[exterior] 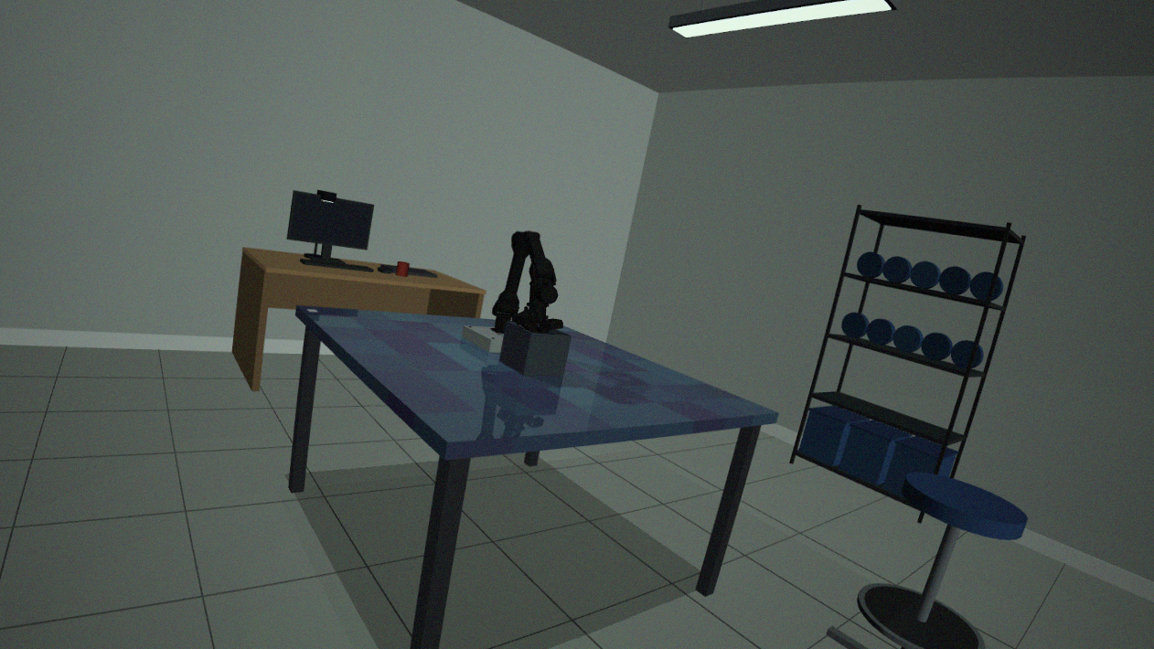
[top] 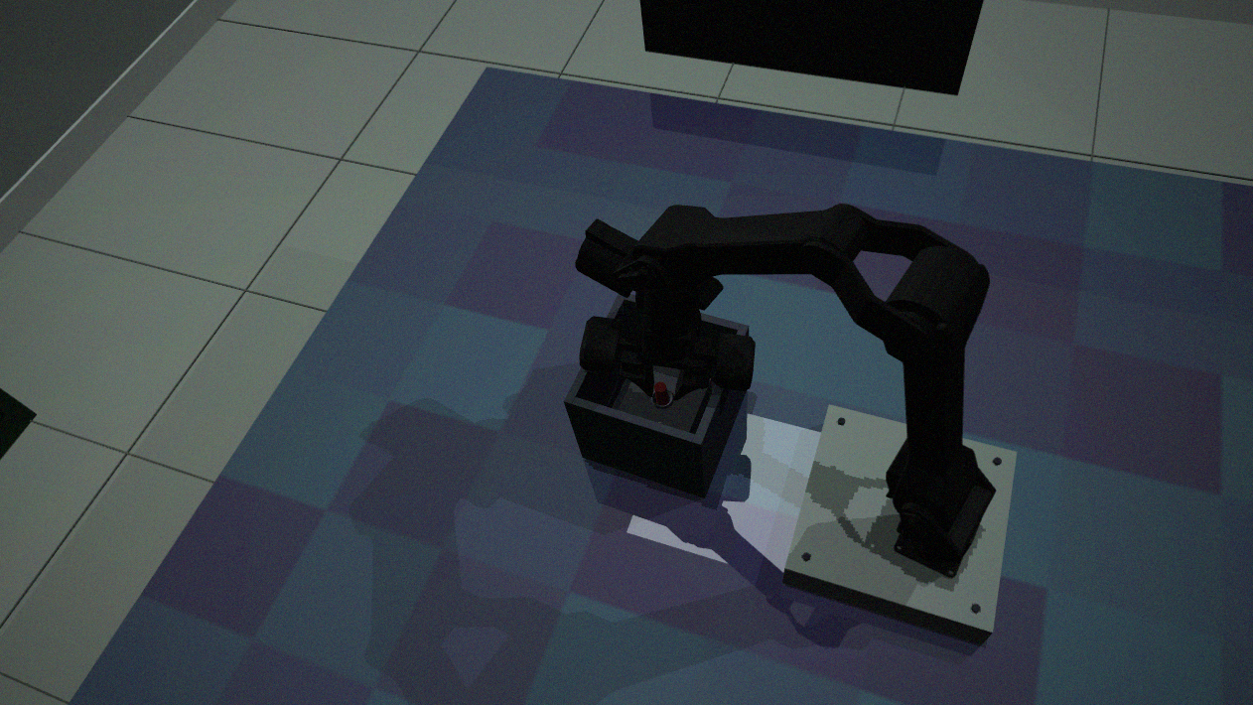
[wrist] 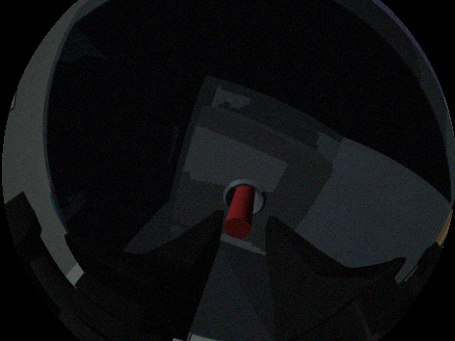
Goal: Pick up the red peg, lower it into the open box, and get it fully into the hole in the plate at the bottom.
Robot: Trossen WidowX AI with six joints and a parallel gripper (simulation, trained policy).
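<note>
My gripper tip is now 30 mm above the red peg. Round my gripper tip: grey plate: 30 mm below.
</note>
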